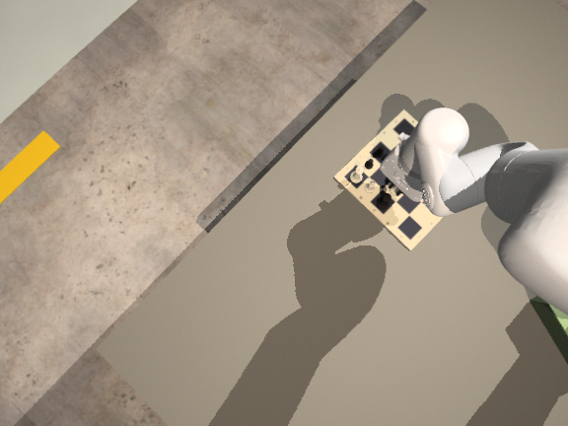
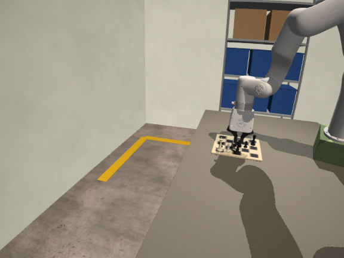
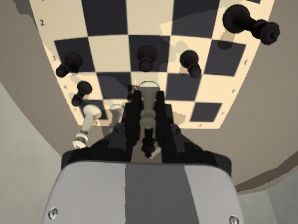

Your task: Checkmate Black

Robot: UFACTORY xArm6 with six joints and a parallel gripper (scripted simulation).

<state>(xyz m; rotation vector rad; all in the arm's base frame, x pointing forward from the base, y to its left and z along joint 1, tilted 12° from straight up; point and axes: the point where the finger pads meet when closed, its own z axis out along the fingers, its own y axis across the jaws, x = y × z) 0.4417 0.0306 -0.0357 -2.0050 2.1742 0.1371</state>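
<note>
My hand is 40 mm to the left of the chessboard and 50 mm above it.
</note>
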